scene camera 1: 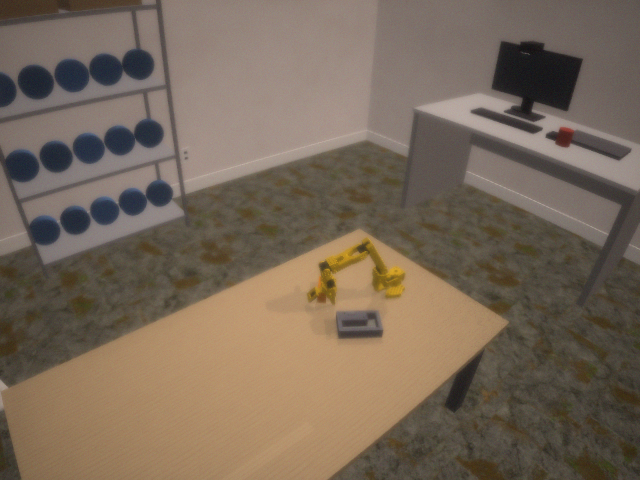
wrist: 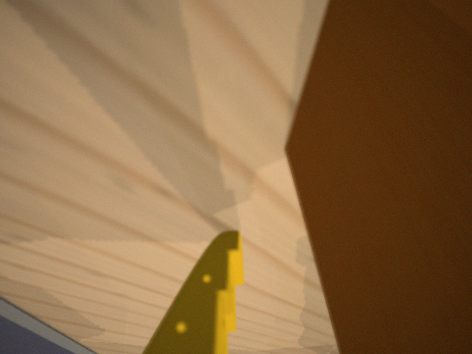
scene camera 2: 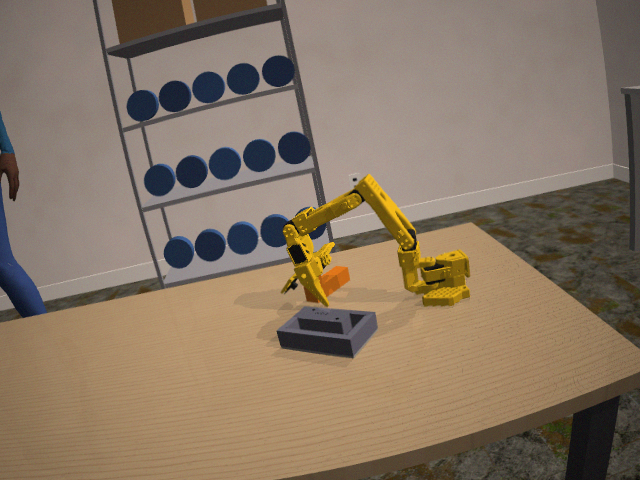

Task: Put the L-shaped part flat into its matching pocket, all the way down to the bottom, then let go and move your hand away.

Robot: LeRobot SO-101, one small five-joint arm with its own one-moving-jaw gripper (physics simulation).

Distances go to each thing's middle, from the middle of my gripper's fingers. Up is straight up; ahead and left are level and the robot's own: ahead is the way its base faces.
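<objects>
Orange L-shaped part (scene camera 2: 335, 278): my hand 20 mm to the left of it, 50 mm above it. Grey pocket block (scene camera 2: 336, 332): 20 mm ahead of my hand, 70 mm below it, 190 mm to the left of it.
</objects>
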